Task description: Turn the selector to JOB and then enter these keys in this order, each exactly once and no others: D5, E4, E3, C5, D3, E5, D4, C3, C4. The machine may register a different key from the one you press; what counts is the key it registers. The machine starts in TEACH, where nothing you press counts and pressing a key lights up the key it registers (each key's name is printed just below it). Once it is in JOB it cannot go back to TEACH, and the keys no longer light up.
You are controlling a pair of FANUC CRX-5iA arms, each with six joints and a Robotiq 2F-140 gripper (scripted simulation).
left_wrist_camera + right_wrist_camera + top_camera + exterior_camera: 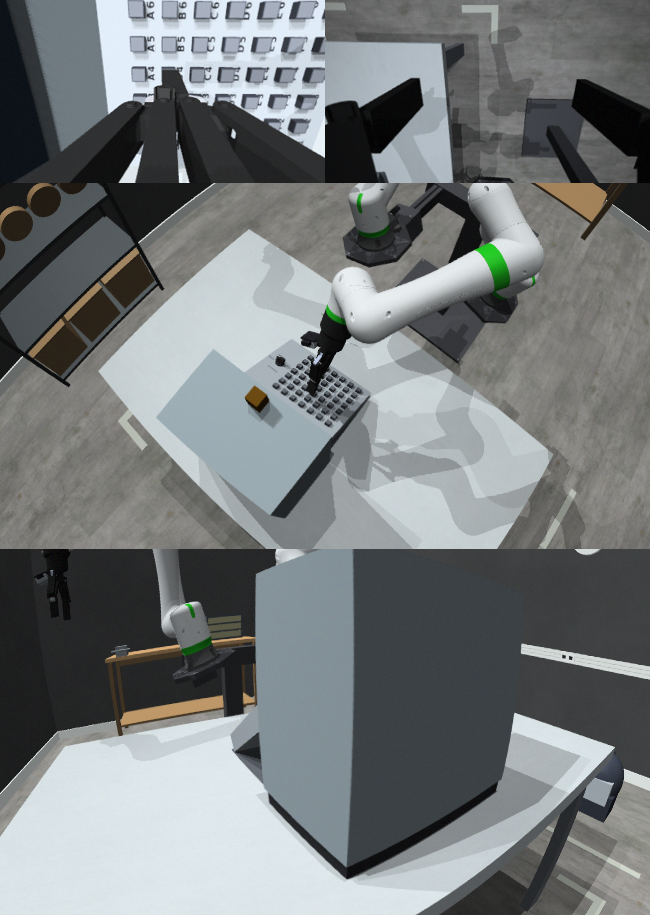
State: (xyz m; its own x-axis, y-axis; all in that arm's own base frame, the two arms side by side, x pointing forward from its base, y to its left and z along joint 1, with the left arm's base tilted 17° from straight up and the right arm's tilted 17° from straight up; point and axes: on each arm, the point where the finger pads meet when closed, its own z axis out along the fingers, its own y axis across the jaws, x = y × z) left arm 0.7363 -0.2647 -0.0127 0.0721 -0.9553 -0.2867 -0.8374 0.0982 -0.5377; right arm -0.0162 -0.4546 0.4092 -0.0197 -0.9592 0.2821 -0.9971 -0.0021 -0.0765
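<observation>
The key C5 lies 70 mm below my left hand and 30 mm to the right of it. From my left hand the other things lie so: key D5: 90 mm below, 30 mm to the right, 30 mm behind; key C4: 70 mm below; key D4: 90 mm below, 20 mm behind.
</observation>
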